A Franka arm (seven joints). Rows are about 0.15 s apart.
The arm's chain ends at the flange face. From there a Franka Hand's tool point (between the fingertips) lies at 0.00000 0.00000 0.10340 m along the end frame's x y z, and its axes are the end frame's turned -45 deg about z.
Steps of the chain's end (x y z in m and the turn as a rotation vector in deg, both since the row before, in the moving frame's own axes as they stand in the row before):
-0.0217 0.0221 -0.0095 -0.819 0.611 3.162
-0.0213 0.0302 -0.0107 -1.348 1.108 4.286
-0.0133 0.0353 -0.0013 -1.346 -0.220 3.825
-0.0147 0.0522 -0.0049 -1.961 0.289 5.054
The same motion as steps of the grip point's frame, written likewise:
-0.0313 0.0021 -0.0095 -1.011 -0.147 3.162
-0.0368 0.0094 -0.0107 -1.737 -0.170 4.286
-0.0364 0.0169 -0.0013 -0.796 -1.107 3.825
-0.0496 0.0293 -0.0050 -1.591 -1.182 5.054

